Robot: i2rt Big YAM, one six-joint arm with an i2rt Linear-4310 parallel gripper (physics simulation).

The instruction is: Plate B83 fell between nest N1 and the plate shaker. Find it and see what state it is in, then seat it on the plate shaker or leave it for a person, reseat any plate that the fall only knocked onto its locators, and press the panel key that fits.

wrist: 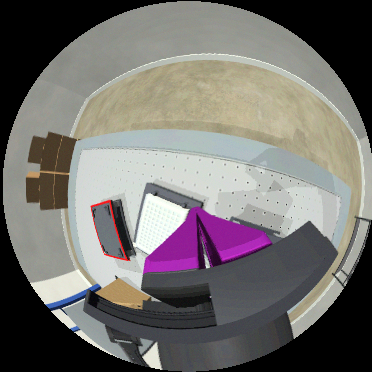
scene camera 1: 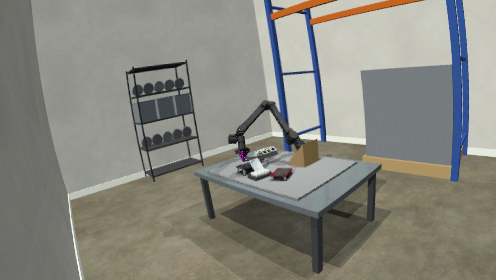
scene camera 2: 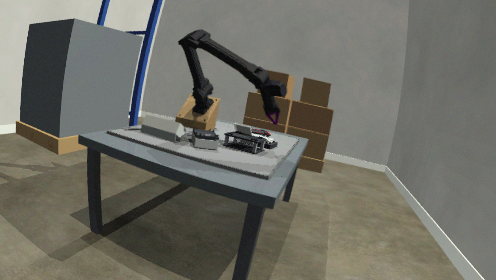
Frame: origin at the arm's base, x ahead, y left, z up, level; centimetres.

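Where they show: gripper, between the fingertips: (wrist: pixel 195 212) (scene camera 1: pixel 243 162) (scene camera 2: pixel 275 124); arm's base, origin of its link: (scene camera 1: pixel 302 148) (scene camera 2: pixel 203 106).
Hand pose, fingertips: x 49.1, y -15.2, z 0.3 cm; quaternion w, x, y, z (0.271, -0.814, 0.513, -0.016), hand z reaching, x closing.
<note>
Things, the pixels of their top centre, and the offset from my fingertips. "spot": a spot on its surface instead. Level surfaces: height alone.
- dark nest, a spot on its surface: (wrist: pixel 147 193) spot: dz -9.4, dx -2.2, dy +11.3 cm
- white welled plate, centre of its top: (wrist: pixel 155 231) (scene camera 1: pixel 259 171) dz -8.9, dx -8.7, dy +7.4 cm
- red-edged dark platform, centre of its top: (wrist: pixel 103 231) (scene camera 2: pixel 254 129) (scene camera 1: pixel 281 171) dz -8.3, dx -17.3, dy +22.9 cm
- key panel, centre of its top: (scene camera 2: pixel 164 118) (scene camera 1: pixel 265 148) dz -4.5, dx -44.3, dy -30.2 cm
- grey block with a black top, a spot on its surface: (scene camera 2: pixel 205 140) spot: dz -9.2, dx -19.9, dy -31.4 cm
- perforated mat, height of its surface: dz -12.8 cm
My gripper (scene camera 1: pixel 243 158) (scene camera 2: pixel 275 121) (wrist: pixel 195 212) is shut and empty, above the table near the black raised stand (scene camera 1: pixel 244 168) (scene camera 2: pixel 238 140). A pale plate (scene camera 1: pixel 257 165) (scene camera 2: pixel 243 129) leans steeply between that stand and a dark nest (wrist: pixel 147 192) bearing a white welled plate (scene camera 1: pixel 259 174) (wrist: pixel 159 220). The fingers hide the leaning plate in the wrist view. Its label and contents cannot be read. A red-edged dark platform (scene camera 1: pixel 281 173) (scene camera 2: pixel 261 132) (wrist: pixel 111 231) stands beyond the welled plate. The key panel (scene camera 1: pixel 266 151) (scene camera 2: pixel 162 128) has coloured keys. I cannot tell which unit is N1 or the shaker.
A grey block with a black top (scene camera 2: pixel 205 140) stands between the panel and the raised stand. The arm's wooden base (scene camera 1: pixel 306 154) (scene camera 2: pixel 199 120) (wrist: pixel 121 293) is at the mat's edge. The perforated mat (scene camera 1: pixel 320 176) (scene camera 2: pixel 190 154) (wrist: pixel 150 162) lies on the table.
</note>
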